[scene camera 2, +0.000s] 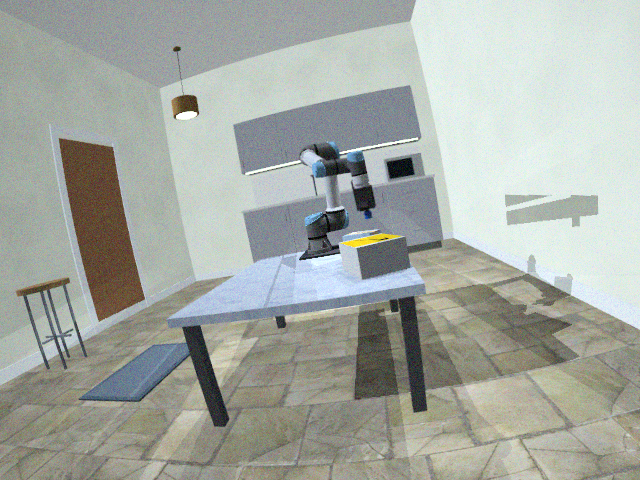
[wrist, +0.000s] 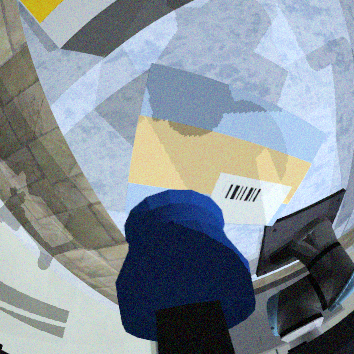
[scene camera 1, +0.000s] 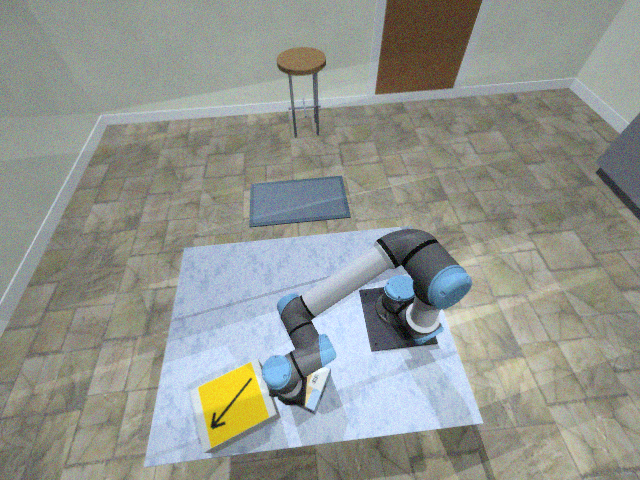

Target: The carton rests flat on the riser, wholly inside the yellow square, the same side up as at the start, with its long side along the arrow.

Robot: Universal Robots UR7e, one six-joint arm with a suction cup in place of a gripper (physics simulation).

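The carton [scene camera 1: 316, 387] [wrist: 197, 154] lies flat on the table [scene camera 1: 232, 278] [scene camera 2: 289, 289], just right of the riser. It is light blue with a tan band, and a white barcode label [wrist: 251, 198] faces up. The riser [scene camera 2: 374, 258] [wrist: 81, 17] is a pale block at the table's front left corner. Its top bears the yellow square [scene camera 1: 234, 403] [scene camera 2: 371, 238] with a black arrow [scene camera 1: 231, 403] pointing to the front left. My suction cup [scene camera 2: 367, 211] [wrist: 173, 201] hangs above the carton's near edge with a gap and holds nothing. In scene camera 1 the wrist hides the cup.
The arm's base stands on a dark plate [scene camera 1: 374, 330] at the table's right side. A stool [scene camera 1: 301, 62] [scene camera 2: 44, 289], a blue floor mat [scene camera 1: 298, 201] [scene camera 2: 139, 371] and a brown door [scene camera 1: 424, 41] are off the table. Kitchen cabinets [scene camera 2: 403, 207] stand behind.
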